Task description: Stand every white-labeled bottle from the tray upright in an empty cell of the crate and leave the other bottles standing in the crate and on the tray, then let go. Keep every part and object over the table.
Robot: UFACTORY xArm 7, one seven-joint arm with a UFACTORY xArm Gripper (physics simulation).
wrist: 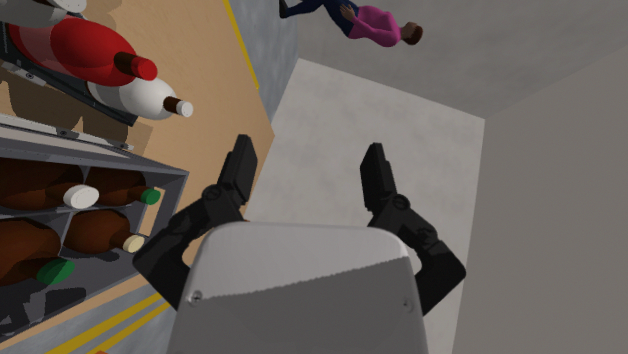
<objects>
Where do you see a brown bottle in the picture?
At 97,231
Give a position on a red-labeled bottle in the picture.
90,51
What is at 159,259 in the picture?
My gripper.
</objects>
